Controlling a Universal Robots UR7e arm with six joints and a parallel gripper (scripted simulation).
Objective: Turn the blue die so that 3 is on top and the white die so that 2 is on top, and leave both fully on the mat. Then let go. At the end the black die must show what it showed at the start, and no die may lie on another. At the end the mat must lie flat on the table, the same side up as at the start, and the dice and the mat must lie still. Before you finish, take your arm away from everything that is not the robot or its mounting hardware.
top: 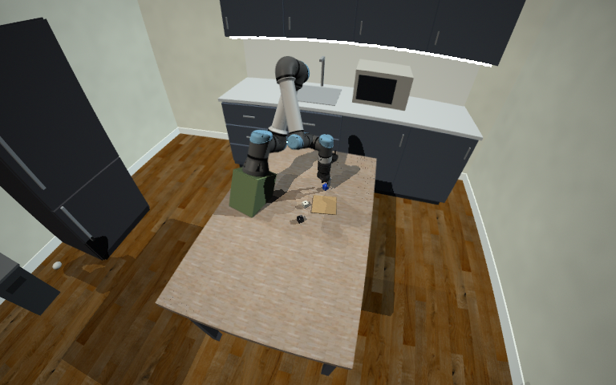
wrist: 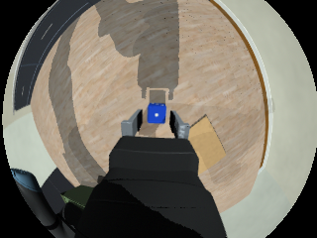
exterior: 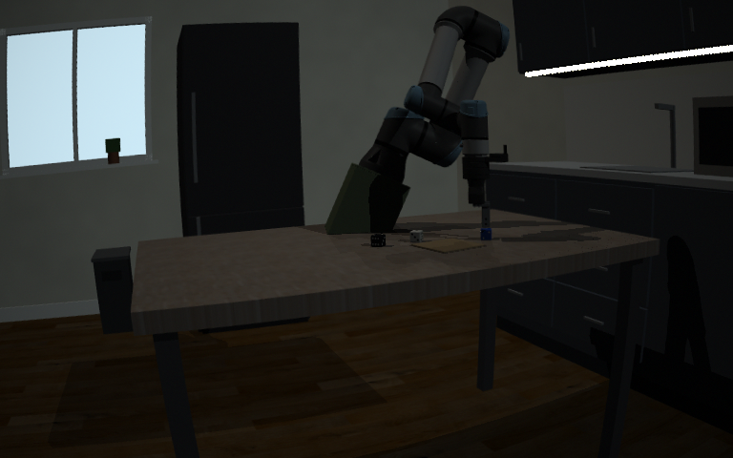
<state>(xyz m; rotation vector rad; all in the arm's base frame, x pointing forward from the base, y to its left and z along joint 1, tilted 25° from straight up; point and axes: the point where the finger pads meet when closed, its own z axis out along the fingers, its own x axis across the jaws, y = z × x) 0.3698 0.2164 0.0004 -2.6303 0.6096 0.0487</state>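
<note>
The blue die is 4 cm below my hand. Also, from my hand: black die 4 cm behind, 30 cm to the right, 4 cm below; white die 6 cm behind, 18 cm to the right, 4 cm below; tan mat 4 cm ahead, 13 cm to the right, 5 cm below.
</note>
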